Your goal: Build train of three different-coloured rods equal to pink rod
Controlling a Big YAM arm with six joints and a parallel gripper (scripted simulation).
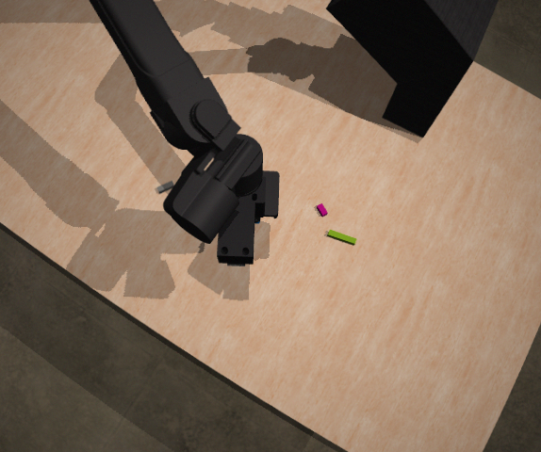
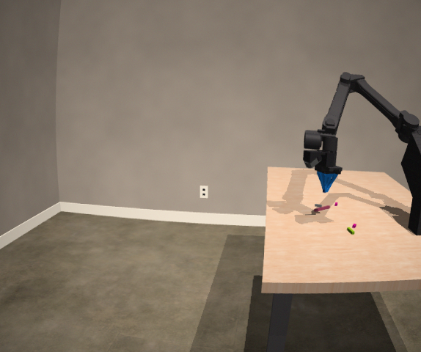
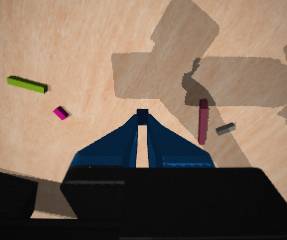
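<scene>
My hand is 10 mm past the pink rod, 130 mm to the left of it and 110 mm above it. Round my hand: grey rod 10 mm ahead, 170 mm to the right, 110 mm below; blue rod 10 mm below; lime rod 90 mm behind, 140 mm to the left, 110 mm below.
</scene>
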